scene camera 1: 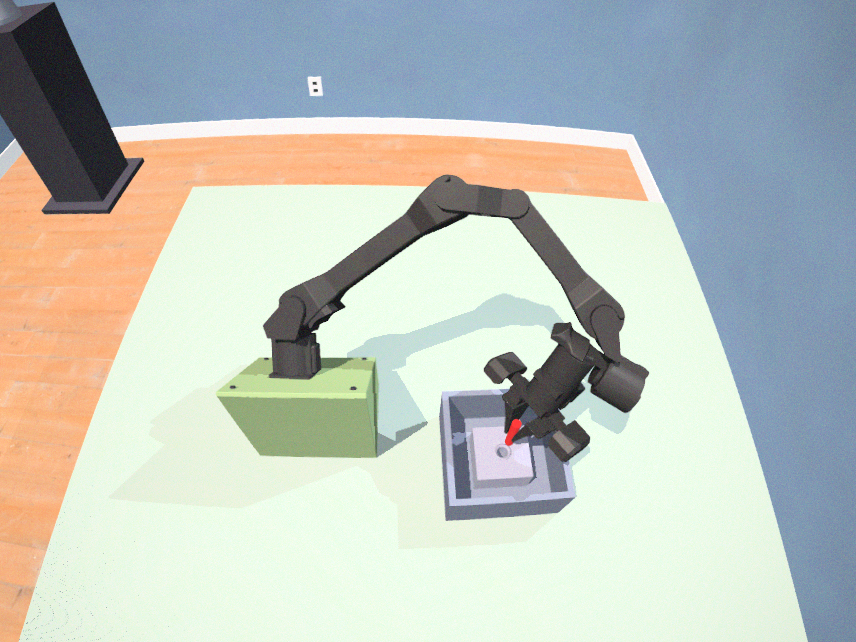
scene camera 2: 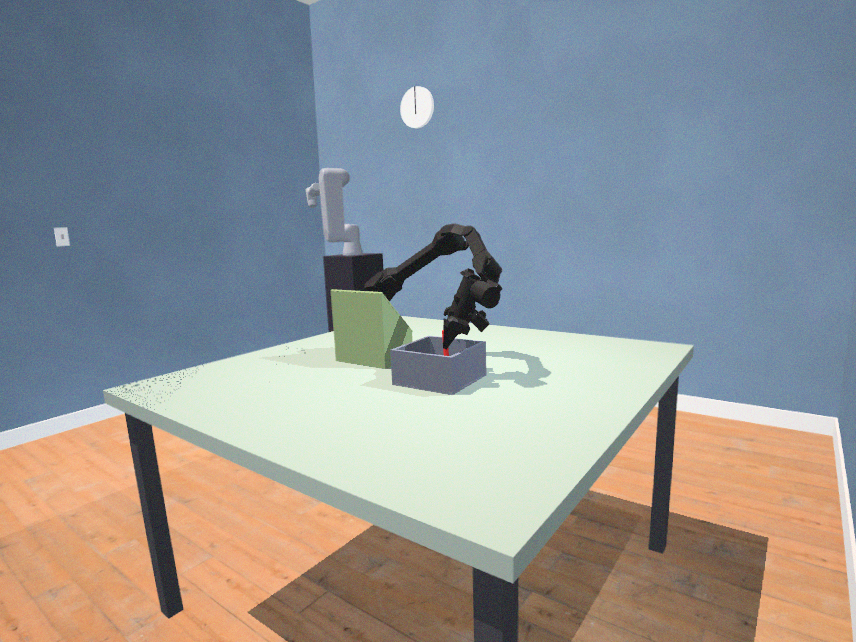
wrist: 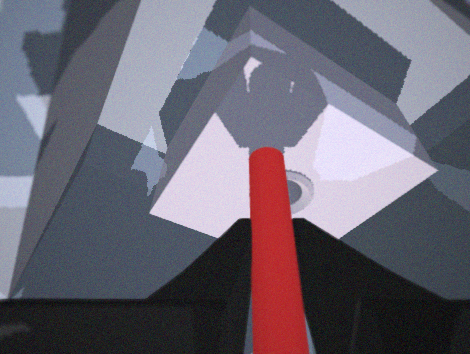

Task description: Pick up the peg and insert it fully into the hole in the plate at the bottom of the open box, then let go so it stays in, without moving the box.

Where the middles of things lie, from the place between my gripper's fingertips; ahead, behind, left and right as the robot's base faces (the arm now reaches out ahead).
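Labels:
With the grey-blue box point(scene camera 1: 551, 489) as my reference, I find my hand 10 mm past it and 10 mm to the left of it, and also 40 mm above it.

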